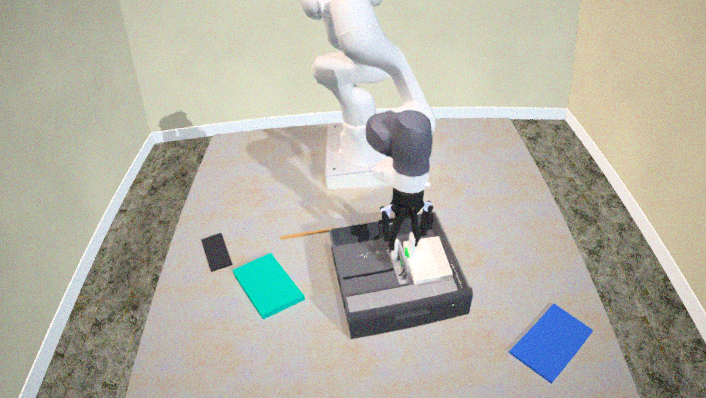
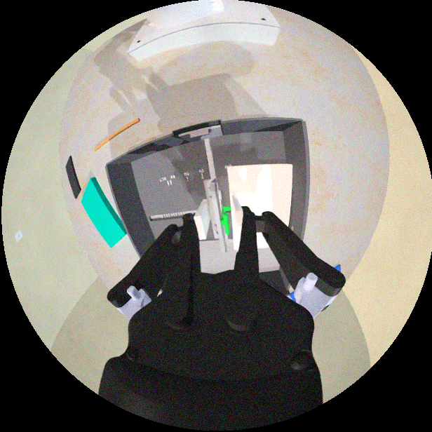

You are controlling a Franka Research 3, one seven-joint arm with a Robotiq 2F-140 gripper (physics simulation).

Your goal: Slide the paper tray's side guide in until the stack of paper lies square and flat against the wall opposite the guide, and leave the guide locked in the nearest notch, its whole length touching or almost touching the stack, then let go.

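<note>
The dark grey paper tray (image 1: 404,317) (image 2: 120,193) stands on the table in front of the robot base. A white stack of paper (image 1: 429,262) (image 2: 261,189) lies in its right half, along the right wall. The light grey side guide (image 1: 399,264) (image 2: 211,193) stands upright at the stack's left edge, with a green latch (image 1: 407,252) (image 2: 226,221) on its tab. My gripper (image 1: 404,243) (image 2: 217,215) points straight down over the tab. Its fingers stand apart on either side of the tab and grip nothing. I cannot tell whether a thin gap lies between guide and stack.
A teal book (image 1: 268,284) (image 2: 102,213) and a dark card (image 1: 216,251) (image 2: 72,177) lie left of the tray. An orange pencil (image 1: 305,233) (image 2: 116,134) lies behind its left corner. A blue sheet (image 1: 550,342) lies at the front right. The white robot base (image 1: 345,163) stands behind the tray.
</note>
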